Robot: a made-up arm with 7 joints. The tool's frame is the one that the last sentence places.
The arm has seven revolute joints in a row. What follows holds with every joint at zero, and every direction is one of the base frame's.
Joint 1 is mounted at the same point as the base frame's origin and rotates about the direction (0.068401, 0.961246, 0.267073), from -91.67 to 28.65 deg.
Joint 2 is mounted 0.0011 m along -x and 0.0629 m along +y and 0.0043 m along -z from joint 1 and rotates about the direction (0.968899, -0.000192, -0.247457), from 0 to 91.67 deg.
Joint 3 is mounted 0.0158 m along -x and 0.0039 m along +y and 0.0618 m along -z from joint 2 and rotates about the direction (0.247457, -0.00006, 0.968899), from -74.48 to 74.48 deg.
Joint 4 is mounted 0.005 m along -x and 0.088 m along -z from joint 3 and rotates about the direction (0.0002, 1, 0.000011), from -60 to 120 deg.
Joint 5 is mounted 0.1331 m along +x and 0.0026 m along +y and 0.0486 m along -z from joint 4 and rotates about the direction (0.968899, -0.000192, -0.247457), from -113 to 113 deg.
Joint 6 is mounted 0.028 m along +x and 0.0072 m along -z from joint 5 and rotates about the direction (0.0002, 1, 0.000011), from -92.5 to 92.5 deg.
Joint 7 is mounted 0.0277 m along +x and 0.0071 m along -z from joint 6 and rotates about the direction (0.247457, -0.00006, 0.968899), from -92.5 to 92.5 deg.
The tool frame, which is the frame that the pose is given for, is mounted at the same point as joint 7; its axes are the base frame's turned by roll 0, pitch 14.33 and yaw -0.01 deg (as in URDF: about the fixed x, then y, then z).
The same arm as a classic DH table. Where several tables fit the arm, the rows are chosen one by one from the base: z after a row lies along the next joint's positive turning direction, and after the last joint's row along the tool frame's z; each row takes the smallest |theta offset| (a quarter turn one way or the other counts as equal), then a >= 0, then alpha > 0; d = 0 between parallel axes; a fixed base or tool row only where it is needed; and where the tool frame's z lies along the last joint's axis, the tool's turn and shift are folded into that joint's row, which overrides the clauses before.
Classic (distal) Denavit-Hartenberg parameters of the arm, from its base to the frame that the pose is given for. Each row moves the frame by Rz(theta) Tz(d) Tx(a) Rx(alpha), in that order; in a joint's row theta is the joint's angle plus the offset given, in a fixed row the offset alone. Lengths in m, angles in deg.
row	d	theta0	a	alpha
base (fixed)	0	-4.07	0	-74.51
joint 1	0.0592	-75.12	-0.0216	-90
joint 2	0	74	-0.0039	90
joint 3	-0.1503	90	0.0169	-90
joint 4	0.0026	90	0.0141	90
joint 5	0.1699	0	0	-90
joint 6	0	-90	0.0286	90
joint 7	0	0	0	0
Joint limits (deg, base to tool): -91.67..28.65 0..91.67 -74.48..74.48 -60..120 -113..113 -92.5..92.5 -92.5..92.5

